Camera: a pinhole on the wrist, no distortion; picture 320 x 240 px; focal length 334.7 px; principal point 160.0 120.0 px. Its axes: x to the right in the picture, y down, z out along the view. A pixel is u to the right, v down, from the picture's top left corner.
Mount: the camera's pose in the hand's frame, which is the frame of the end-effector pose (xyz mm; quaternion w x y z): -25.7 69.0 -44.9 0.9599 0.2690 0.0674 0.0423
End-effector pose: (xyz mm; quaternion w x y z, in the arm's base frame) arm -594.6 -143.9 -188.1 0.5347 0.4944 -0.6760 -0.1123
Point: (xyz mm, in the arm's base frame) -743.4 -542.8 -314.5
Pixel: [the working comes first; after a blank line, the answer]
In the camera's frame: 179.8 -45.7 488.4

283.2 88.7
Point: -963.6 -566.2 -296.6
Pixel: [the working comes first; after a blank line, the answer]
In the camera's frame: 190.1 153.8 585.6

268.7 207.9
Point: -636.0 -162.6 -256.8
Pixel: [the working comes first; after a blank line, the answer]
In the camera's frame: -28.2 -27.2 148.1

96.2 58.5
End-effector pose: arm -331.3 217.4 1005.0 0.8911 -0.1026 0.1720 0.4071
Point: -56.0 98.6 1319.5
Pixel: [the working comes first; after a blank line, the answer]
In the camera's frame: -92.5 -127.2 488.9

96.7 32.9
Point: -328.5 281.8 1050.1
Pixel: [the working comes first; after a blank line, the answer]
In the camera's frame: 38.4 27.1 115.5

271.3 198.6
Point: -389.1 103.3 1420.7
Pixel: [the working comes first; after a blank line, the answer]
In the camera's frame: -301.2 109.0 340.9

outside the picture
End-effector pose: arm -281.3 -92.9 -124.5 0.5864 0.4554 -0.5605 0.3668
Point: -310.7 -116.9 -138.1
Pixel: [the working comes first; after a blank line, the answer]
In the camera's frame: -3.2 -3.0 93.3

148.4 109.1
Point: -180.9 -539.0 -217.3
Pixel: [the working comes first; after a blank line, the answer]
In the camera's frame: -103.7 -39.4 529.0

94.4 95.1
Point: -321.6 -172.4 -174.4
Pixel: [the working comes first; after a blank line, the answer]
In the camera's frame: -43.0 18.5 143.0

59.4 163.2
